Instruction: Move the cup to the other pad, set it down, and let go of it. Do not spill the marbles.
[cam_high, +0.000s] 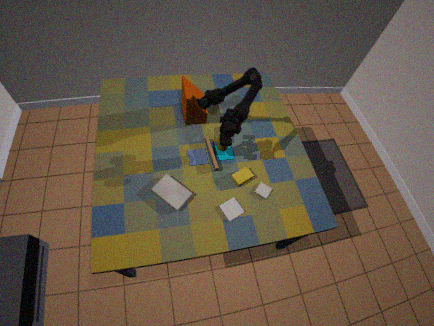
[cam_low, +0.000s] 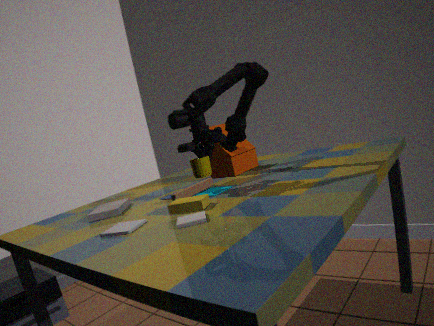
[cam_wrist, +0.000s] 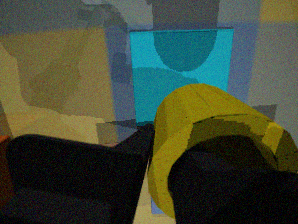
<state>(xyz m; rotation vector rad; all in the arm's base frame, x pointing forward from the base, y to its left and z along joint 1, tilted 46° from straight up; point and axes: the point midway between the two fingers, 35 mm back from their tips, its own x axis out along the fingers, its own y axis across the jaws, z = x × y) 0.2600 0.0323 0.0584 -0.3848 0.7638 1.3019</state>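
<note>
Now: gripper tip 3 cm short of the cyan pad, 1 cm to the right of it and 10 cm above it. From my gripper tip the other things lie so: yellow cup (2 cm ahead, 1 cm to the right); then wooden stick (3 cm ahead, 7 cm to the right, 9 cm below); then blue pad (3 cm ahead, 15 cm to the right, 10 cm below).
</note>
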